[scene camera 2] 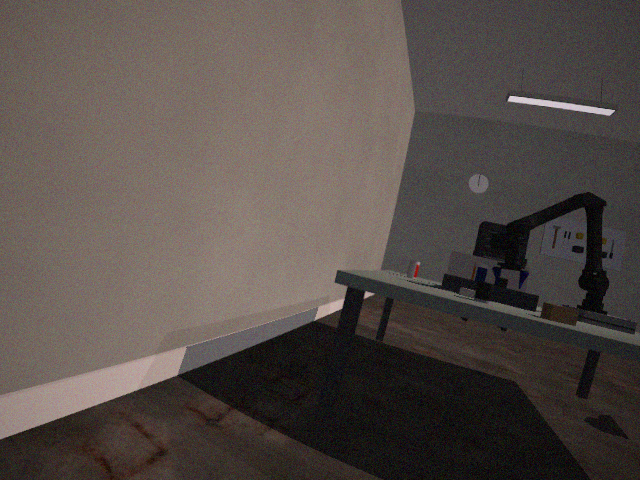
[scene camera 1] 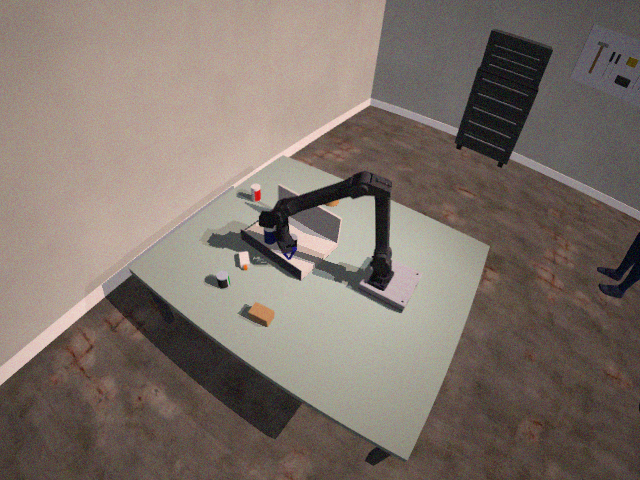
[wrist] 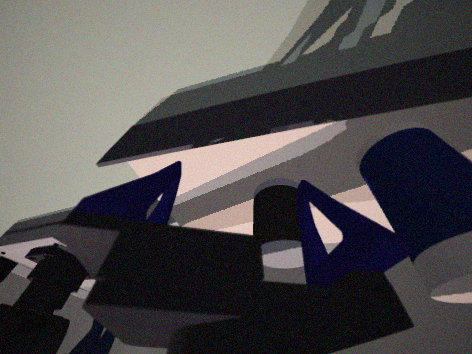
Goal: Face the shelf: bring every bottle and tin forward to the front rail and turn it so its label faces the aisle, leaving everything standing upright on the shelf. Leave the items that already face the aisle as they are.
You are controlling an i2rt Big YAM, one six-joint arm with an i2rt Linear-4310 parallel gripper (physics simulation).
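Frame: origin at the arm's base, x back, y right, z up, level; millimetres.
Seen in the pictures: gripper, between the fingertips: [scene camera 2: 508, 286] [scene camera 1: 285, 252] [wrist: 241, 177]; arm's base, origin of its link: [scene camera 2: 591, 311] [scene camera 1: 380, 278] [wrist: 69, 261].
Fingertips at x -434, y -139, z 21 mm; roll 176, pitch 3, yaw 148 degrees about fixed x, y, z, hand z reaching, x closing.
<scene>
Offsets run from my fingertips to a thing's top centre. "spot": to the spot under its first point. Level surfaces: height alone.
The shelf's dark front rail {dx -80, dy -23, dz -7 mm} [scene camera 1: 258, 248] [scene camera 2: 516, 299] [wrist: 300, 102] runs along its pale deck. A dark blue bottle or tin {dx -124, dy +42, dz +73 mm} [scene camera 1: 269, 237] [scene camera 2: 481, 273] [wrist: 415, 185] stands upright on the shelf near the rail. A black tin {dx -16, dy +71, dz +34 mm} [wrist: 277, 215] with a pale lower part stands on the deck; in the wrist view it is partly hidden by the right-hand finger. My gripper [scene camera 1: 290, 253] [scene camera 2: 510, 277] [wrist: 241, 177] is open with nothing held, its blue fingertips low over the shelf beside the black tin. Which way the labels face is hard to tell.
On the table {dz -74 mm} [scene camera 1: 336, 351] are a white-and-red tin {dx -428, dy +292, dz +22 mm} [scene camera 1: 255, 193] [scene camera 2: 416, 270], a small white-and-orange item {dx -157, dy -118, dz -46 mm} [scene camera 1: 244, 259], a black tin with green {dx -148, dy -275, dz -4 mm} [scene camera 1: 222, 280] and an orange block {dx +99, dy -310, dz -24 mm} [scene camera 1: 261, 314] [scene camera 2: 559, 313]. The shelf's grey back panel {spot: dx +85, dy +237, dz +56 mm} [scene camera 1: 328, 223] stands behind its deck.
</scene>
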